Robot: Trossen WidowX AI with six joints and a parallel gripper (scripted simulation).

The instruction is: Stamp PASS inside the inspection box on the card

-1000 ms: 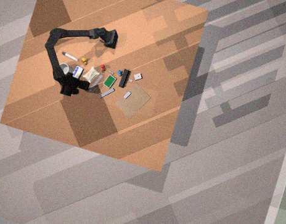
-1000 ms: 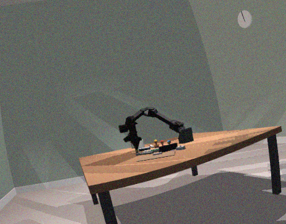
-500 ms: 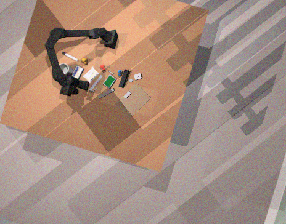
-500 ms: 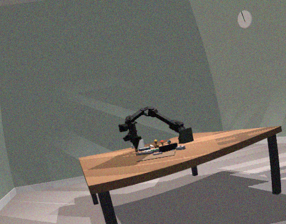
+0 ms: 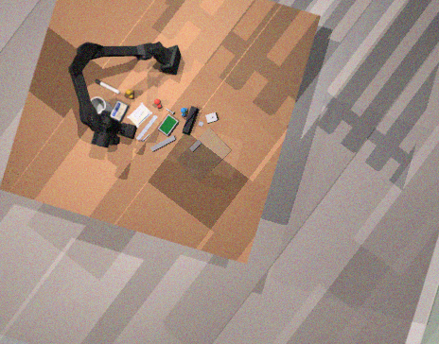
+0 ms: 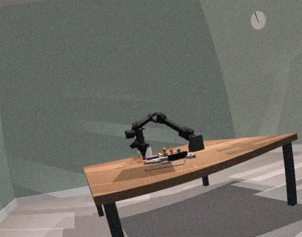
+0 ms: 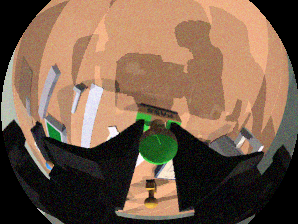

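The green ink pad is 210 mm to the left of my gripper tip, 80 mm behind it and 30 mm below it. Also, from my gripper tip: white card: 90 mm behind, 50 mm to the left, 40 mm below; red-knobbed stamp: 170 mm behind, 140 mm to the left, 20 mm below; mug: 130 mm to the right, 60 mm behind.
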